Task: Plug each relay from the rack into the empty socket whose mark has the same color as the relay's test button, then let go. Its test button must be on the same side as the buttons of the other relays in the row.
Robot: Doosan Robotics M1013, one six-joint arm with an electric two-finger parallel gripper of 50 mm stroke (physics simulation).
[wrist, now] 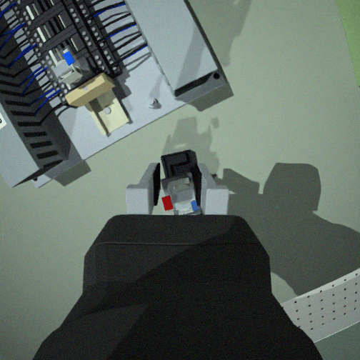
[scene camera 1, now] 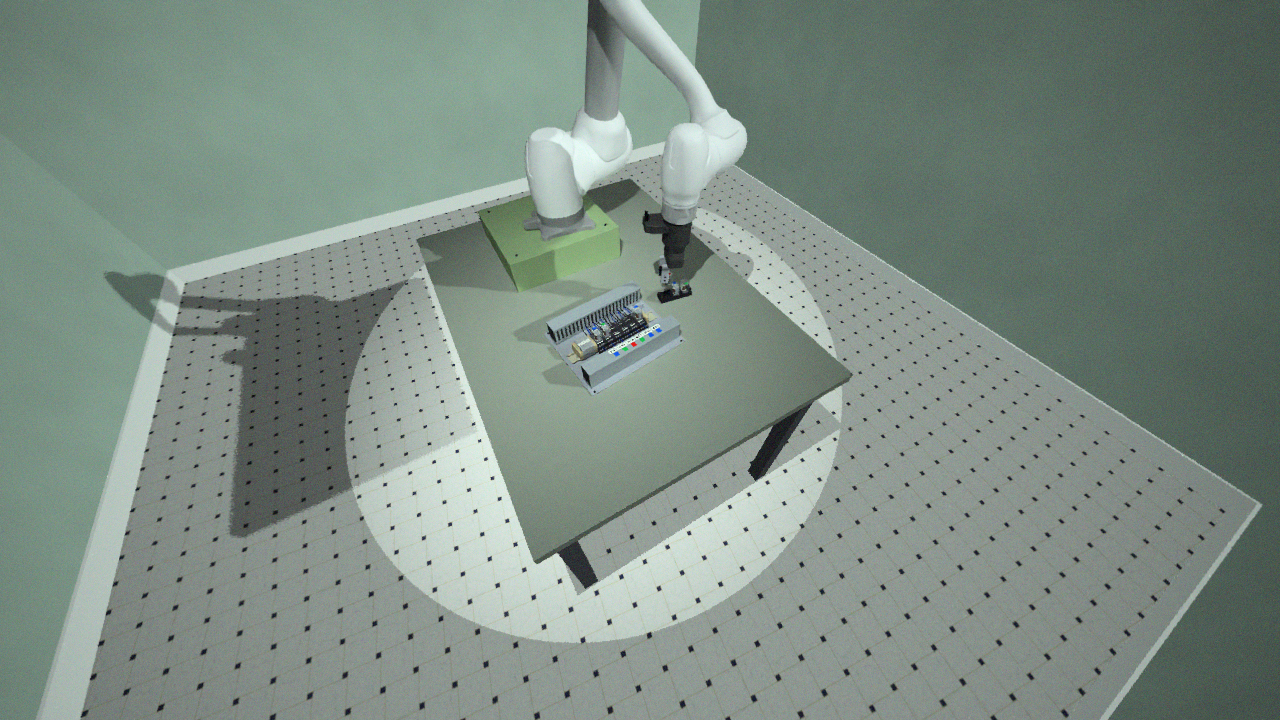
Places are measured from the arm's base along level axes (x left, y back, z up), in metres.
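Pixels of known places: gripper, fingertip midpoint: [scene camera 1: 663,278]; arm's base, origin of the base link: [scene camera 1: 563,221].
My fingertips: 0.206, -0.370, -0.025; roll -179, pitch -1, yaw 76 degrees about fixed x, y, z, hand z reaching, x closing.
For each thing: its middle in the pictures, then the offset to it from my fingertips, as dx, dy, dz. "spot": a spot on its surface instead. Level surfaces: height alone.
- black rack, surface spot: [scene camera 1: 663,297] spot: +0.000, -0.009, -0.069
- green button, body centre: [scene camera 1: 684,287] +0.076, +0.001, -0.060
- socket row, body centre: [scene camera 1: 618,330] -0.181, -0.090, -0.067
- table, its level: dz -0.087
My gripper [scene camera 1: 665,270] [wrist: 176,176] is shut on a clear relay [wrist: 182,192] with a red test button [wrist: 167,203], at the left in the wrist view. The relay is held above the black rack [scene camera 1: 663,297] [wrist: 172,159], whose near slot shows empty in the wrist view. A blue button [wrist: 194,205] shows below the held relay; its relay is mostly hidden. A green button [scene camera 1: 684,284] shows on the rack in the scene view. The socket row [scene camera 1: 617,332] lies on the grey panel, with blue, green and red marks along one duct. One seated relay [wrist: 68,71] with a blue button sits at the row's end.
Two raised grey ducts [scene camera 1: 594,311] [scene camera 1: 631,352] flank the row. A beige end stop [wrist: 91,90] and rail end stand at the panel edge beside a screw [wrist: 153,103]. The green robot base block [scene camera 1: 563,259] stands at the back of the table [scene camera 1: 626,429].
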